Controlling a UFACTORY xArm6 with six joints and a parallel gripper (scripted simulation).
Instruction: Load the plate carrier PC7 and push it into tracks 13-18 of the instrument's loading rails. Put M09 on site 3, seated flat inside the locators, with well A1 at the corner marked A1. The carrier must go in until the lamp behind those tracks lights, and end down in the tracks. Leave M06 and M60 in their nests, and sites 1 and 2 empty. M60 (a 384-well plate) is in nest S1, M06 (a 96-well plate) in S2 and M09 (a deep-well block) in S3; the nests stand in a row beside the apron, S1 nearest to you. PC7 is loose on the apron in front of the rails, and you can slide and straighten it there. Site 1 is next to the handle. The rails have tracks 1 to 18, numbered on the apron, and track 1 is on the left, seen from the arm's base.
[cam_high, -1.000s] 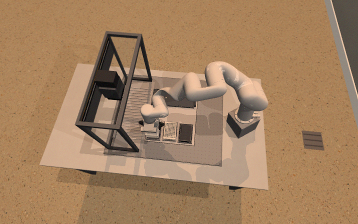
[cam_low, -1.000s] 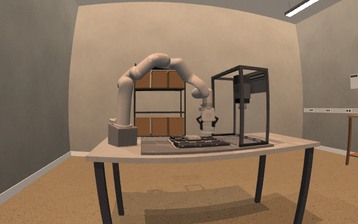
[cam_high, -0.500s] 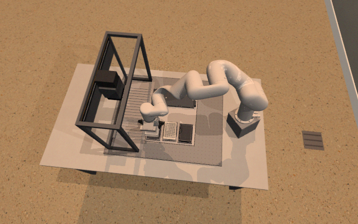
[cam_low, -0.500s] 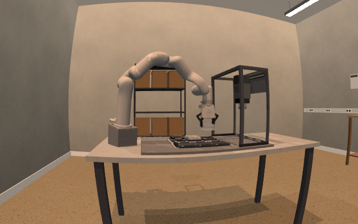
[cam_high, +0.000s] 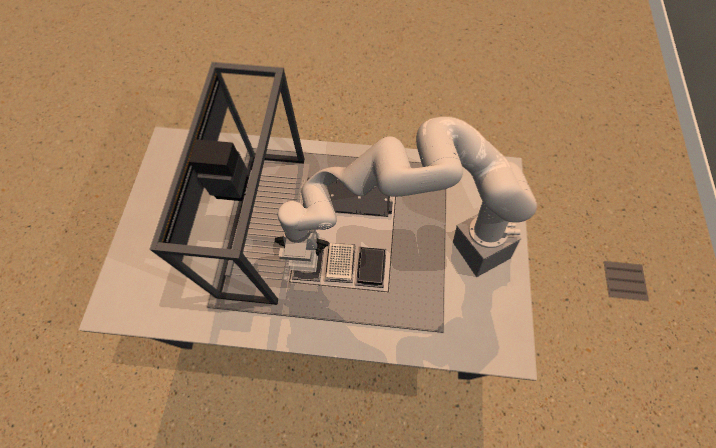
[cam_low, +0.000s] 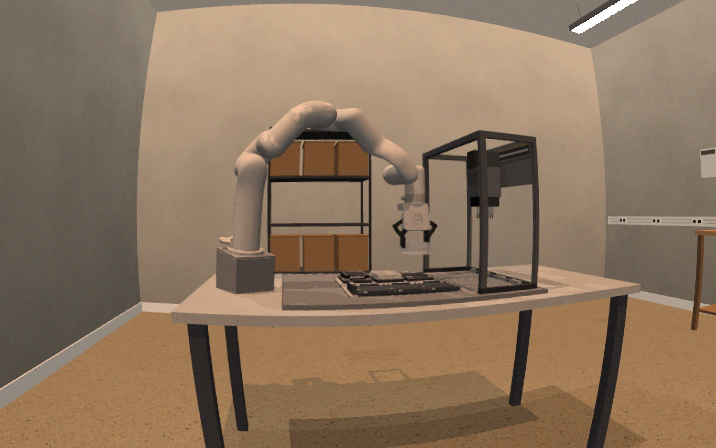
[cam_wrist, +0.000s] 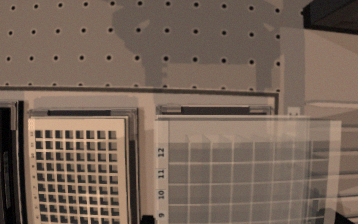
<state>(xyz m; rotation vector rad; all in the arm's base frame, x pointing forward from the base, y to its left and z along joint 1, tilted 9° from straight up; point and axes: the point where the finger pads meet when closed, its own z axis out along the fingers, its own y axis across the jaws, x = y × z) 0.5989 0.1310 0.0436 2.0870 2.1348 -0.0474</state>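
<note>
Now: hand 11 cm past the dark plate carrier PC7, 27 cm to the left of it and 11 cm above it. Also, from my hand: white 96-well plate M06: 11 cm behind, 1 cm to the right, 10 cm below; nest S3: 12 cm below; deep-well block M09: 1 cm below.
</note>
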